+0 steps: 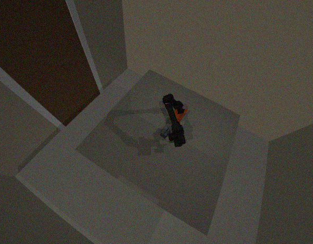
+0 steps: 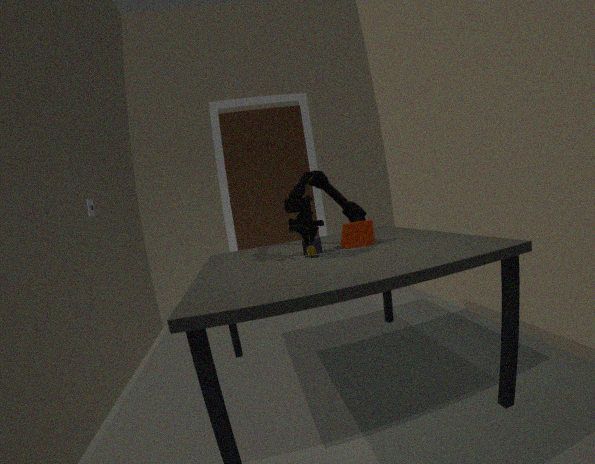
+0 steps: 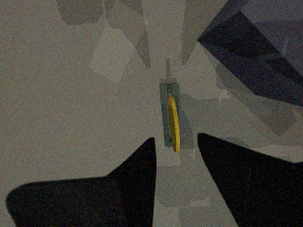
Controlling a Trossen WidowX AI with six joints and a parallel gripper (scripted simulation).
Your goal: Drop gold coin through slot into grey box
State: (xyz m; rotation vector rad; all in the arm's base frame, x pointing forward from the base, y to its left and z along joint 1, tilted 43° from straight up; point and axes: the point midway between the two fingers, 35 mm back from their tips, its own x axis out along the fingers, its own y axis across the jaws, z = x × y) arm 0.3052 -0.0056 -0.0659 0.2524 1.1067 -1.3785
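The gold coin lies 40 mm below my gripper tip.
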